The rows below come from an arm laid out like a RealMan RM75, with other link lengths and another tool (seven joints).
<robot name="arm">
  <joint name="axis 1" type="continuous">
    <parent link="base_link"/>
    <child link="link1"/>
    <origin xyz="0 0 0.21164"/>
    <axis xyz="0 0 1"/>
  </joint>
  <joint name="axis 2" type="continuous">
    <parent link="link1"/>
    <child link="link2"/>
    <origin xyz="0 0 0" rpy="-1.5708 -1.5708 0"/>
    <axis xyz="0 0 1"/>
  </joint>
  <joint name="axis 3" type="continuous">
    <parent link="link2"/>
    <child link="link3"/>
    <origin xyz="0.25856 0 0" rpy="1.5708 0 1.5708"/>
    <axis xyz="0 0 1"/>
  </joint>
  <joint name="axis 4" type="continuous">
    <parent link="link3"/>
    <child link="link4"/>
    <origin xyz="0 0 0" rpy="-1.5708 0 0"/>
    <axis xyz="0 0 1"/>
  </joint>
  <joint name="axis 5" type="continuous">
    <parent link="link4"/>
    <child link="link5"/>
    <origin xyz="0 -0.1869 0" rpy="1.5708 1.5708 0"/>
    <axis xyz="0 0 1"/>
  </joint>
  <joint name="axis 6" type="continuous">
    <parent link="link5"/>
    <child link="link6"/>
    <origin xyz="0 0 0" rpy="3.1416 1.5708 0"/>
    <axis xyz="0 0 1"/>
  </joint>
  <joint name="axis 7" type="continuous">
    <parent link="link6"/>
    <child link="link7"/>
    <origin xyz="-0.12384 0 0" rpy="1.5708 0 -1.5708"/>
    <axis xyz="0 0 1"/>
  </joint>
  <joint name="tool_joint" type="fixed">
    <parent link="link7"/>
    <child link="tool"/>
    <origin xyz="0.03 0.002 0.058" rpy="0 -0.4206 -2.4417"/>
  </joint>
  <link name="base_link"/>
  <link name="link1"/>
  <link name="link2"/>
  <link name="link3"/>
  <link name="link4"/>
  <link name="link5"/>
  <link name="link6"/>
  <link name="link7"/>
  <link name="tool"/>
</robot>
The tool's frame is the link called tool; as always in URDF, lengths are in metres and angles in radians. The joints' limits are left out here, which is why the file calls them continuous.
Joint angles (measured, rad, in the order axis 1, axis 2, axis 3, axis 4, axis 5, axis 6, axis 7), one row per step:
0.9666, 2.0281, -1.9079, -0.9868, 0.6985, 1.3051, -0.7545
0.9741, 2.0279, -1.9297, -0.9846, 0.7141, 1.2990, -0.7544
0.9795, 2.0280, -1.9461, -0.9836, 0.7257, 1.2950, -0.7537
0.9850, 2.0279, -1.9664, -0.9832, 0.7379, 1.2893, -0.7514
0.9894, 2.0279, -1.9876, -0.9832, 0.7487, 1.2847, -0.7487
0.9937, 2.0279, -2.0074, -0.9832, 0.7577, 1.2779, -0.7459
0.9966, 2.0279, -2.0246, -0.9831, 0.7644, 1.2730, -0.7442
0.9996, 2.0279, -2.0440, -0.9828, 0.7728, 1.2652, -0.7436
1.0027, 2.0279, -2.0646, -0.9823, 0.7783, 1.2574, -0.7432
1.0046, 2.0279, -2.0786, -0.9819, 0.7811, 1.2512, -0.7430
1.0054, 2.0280, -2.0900, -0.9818, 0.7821, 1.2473, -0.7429
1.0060, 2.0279, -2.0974, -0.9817, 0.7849, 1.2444, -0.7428
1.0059, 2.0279, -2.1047, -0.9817, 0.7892, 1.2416, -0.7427
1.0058, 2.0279, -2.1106, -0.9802, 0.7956, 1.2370, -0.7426
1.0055, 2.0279, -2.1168, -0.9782, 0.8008, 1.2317, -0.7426
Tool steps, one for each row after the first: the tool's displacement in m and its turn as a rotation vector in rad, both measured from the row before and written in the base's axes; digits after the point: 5 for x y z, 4 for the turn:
-0.00195, -0.00174, -0.00300, -0.0142, -0.0017, 0.0105
-0.00145, -0.00153, -0.00228, -0.0108, -0.0013, 0.0073
-0.00135, -0.00175, -0.00256, -0.0110, -0.0023, 0.0087
-0.00067, -0.00207, -0.00238, -0.0113, -0.0046, 0.0080
-0.00077, -0.00149, -0.00227, -0.0086, -0.0033, 0.0091
-0.00011, -0.00143, -0.00174, -0.0079, -0.0046, 0.0076
-0.00021, -0.00147, -0.00219, -0.0089, -0.0033, 0.0097
0.00022, -0.00120, -0.00191, -0.0083, -0.0064, 0.0119
0.00024, -0.00062, -0.00127, -0.0048, -0.0043, 0.0088
0.00060, -0.00064, -0.00085, -0.0041, -0.0050, 0.0069
0.00023, -0.00060, -0.00072, -0.0033, -0.0017, 0.0033
0.00032, -0.00097, -0.00089, -0.0040, -0.0006, 0.0017
0.00021, -0.00089, -0.00111, -0.0031, 0.0023, -0.0006
0.00045, -0.00070, -0.00103, -0.0023, 0.0015, 0.0001

